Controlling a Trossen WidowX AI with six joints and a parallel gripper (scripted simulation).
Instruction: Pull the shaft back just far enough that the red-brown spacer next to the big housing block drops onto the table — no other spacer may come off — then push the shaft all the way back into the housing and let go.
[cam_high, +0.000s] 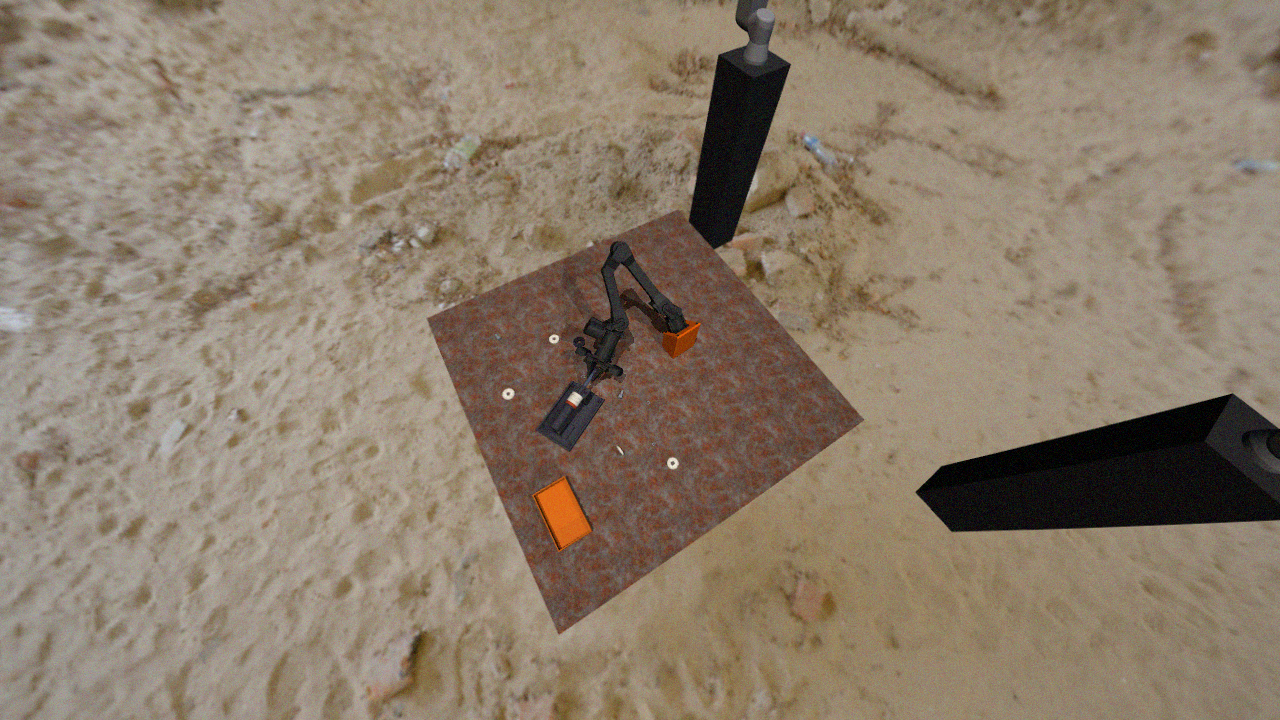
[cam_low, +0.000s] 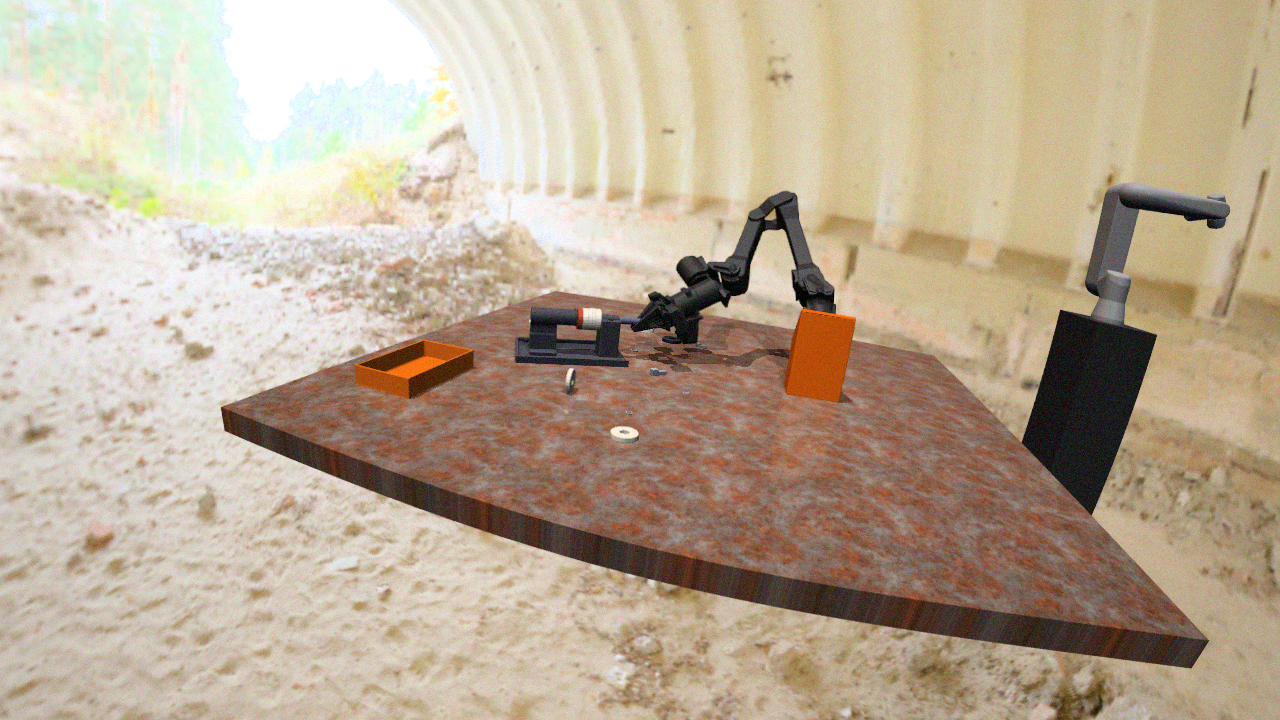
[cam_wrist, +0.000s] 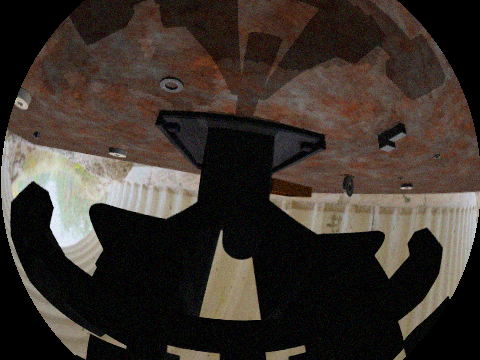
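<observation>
My gripper tip is 3 cm short of the shaft, 1 cm to the right of it and 2 cm below it. The rest, counted from my gripper tip: orange tray: 31 cm ahead, 34 cm to the left, 5 cm below; red-brown spacer: 10 cm ahead, 5 cm to the left, 2 cm above; cream spacer: 9 cm ahead, 4 cm to the left, 2 cm above.
</observation>
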